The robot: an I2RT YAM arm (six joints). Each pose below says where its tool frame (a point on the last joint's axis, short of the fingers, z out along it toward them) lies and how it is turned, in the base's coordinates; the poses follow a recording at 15 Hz.
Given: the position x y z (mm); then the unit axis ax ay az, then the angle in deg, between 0 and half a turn.
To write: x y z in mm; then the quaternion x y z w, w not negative. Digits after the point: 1 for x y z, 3 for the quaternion.
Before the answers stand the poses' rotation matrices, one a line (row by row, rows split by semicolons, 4 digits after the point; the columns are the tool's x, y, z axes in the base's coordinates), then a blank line. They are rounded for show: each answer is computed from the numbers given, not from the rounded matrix.
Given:
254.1, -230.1, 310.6, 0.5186, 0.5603, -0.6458, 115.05
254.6, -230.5, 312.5, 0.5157, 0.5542, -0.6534, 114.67
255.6, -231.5, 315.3, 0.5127, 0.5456, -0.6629, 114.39
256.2, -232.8, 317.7, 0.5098, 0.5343, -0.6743, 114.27
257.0, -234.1, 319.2, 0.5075, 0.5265, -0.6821, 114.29
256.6, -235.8, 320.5, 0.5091, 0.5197, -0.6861, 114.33
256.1, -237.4, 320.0, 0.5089, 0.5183, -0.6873, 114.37
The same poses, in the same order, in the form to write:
-0.0406 0.9987 0.0309; -0.1714 0.0235 -0.9849; -0.9844 -0.0452 0.1703
-0.0404 0.9988 0.0260; -0.1887 0.0179 -0.9819; -0.9812 -0.0446 0.1877
-0.0415 0.9990 0.0167; -0.2085 0.0077 -0.9780; -0.9771 -0.0441 0.2080
-0.0443 0.9990 0.0020; -0.2304 -0.0082 -0.9731; -0.9721 -0.0436 0.2305
-0.0479 0.9988 -0.0087; -0.2446 -0.0201 -0.9694; -0.9684 -0.0443 0.2453
-0.0460 0.9987 -0.0197; -0.2516 -0.0306 -0.9674; -0.9667 -0.0396 0.2527
-0.0468 0.9987 -0.0220; -0.2535 -0.0331 -0.9668; -0.9662 -0.0397 0.2547

254.1, -230.1, 310.6, 0.438, 0.473, -0.545, 0.537
254.6, -230.5, 312.5, 0.434, 0.467, -0.550, 0.540
255.6, -231.5, 315.3, 0.431, 0.459, -0.557, 0.542
256.2, -232.8, 317.7, 0.428, 0.449, -0.566, 0.543
257.0, -234.1, 319.2, 0.426, 0.442, -0.573, 0.543
256.6, -235.8, 320.5, 0.428, 0.437, -0.576, 0.542
256.1, -237.4, 320.0, 0.428, 0.436, -0.578, 0.542

